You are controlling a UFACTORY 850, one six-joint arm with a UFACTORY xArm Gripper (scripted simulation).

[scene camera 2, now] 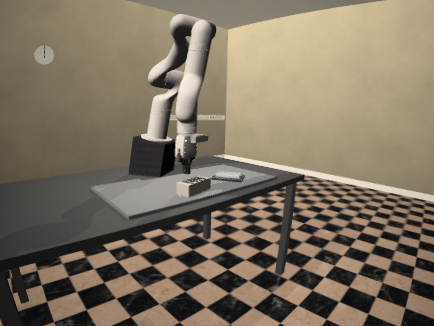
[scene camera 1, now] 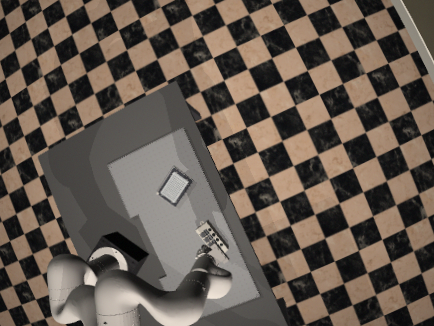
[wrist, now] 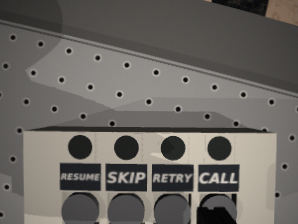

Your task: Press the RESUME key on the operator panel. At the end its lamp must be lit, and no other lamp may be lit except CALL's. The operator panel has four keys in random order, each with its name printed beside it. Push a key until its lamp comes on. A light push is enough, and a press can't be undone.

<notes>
In view: an operator panel (wrist: 57, 160).
</notes>
